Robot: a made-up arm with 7 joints. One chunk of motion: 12 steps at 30 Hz.
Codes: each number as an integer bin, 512 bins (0 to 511) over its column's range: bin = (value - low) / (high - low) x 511, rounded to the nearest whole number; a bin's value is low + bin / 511 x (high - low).
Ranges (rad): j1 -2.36..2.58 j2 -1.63..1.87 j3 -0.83..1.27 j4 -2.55..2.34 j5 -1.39..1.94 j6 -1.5..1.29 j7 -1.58..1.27
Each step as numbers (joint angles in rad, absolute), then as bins.
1 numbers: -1.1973 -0.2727 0.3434 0.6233 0.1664 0.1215 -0.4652
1 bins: 120 198 286 332 239 297 200
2 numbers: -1.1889 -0.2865 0.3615 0.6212 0.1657 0.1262 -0.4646
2 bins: 121 196 290 331 239 298 200
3 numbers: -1.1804 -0.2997 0.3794 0.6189 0.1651 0.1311 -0.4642
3 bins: 122 194 294 331 239 299 200
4 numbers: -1.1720 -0.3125 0.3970 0.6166 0.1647 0.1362 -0.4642
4 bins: 123 192 299 331 239 300 200
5 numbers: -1.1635 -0.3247 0.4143 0.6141 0.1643 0.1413 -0.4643
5 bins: 124 191 303 331 239 301 200
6 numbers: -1.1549 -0.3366 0.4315 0.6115 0.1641 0.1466 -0.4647
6 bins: 125 189 307 330 238 302 200
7 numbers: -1.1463 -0.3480 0.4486 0.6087 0.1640 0.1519 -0.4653
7 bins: 126 187 311 330 238 303 200
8 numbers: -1.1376 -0.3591 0.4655 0.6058 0.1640 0.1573 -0.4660
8 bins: 126 186 315 330 238 304 200
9 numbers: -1.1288 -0.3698 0.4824 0.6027 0.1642 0.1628 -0.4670
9 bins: 127 184 319 329 238 305 200
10 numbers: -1.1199 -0.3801 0.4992 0.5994 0.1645 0.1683 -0.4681
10 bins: 128 182 323 329 239 306 199
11 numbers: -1.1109 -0.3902 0.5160 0.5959 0.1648 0.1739 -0.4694
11 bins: 129 181 328 329 239 307 199
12 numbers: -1.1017 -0.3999 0.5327 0.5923 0.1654 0.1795 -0.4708
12 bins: 130 180 332 328 239 308 199
